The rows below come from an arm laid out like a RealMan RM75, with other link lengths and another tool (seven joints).
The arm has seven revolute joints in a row. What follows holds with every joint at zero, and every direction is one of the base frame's. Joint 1 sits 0.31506 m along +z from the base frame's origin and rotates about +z. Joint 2 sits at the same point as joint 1 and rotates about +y. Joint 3 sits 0.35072 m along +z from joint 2 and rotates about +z. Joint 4 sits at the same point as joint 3 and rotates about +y. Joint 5 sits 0.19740 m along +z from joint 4 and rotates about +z. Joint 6 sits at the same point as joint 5 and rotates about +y. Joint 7 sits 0.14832 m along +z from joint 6 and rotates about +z. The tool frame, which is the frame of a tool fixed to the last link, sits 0.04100 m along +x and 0.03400 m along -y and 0.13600 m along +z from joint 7; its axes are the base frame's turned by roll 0.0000, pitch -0.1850 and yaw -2.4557 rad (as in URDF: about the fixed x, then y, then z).
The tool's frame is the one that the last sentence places.
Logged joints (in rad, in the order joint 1, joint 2, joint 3, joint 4, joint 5, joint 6, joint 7), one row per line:
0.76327 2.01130 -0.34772 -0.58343 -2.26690 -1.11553 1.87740
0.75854 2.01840 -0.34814 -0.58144 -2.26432 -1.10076 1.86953
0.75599 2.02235 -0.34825 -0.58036 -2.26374 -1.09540 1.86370
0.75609 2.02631 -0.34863 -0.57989 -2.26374 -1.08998 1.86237
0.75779 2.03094 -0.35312 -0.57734 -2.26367 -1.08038 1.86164
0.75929 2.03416 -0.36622 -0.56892 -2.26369 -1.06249 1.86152
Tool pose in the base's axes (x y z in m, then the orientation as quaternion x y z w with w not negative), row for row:
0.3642 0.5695 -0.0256 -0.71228 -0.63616 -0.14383 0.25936
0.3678 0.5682 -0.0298 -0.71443 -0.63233 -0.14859 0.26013
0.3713 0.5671 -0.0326 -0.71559 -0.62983 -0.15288 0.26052
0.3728 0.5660 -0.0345 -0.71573 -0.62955 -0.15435 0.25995
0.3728 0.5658 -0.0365 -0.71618 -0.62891 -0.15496 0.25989
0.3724 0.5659 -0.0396 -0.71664 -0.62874 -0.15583 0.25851
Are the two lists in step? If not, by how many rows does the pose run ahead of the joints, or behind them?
The pose runs 1 row behind the joints: the pose in row i belongs to the joints in row i - 1.
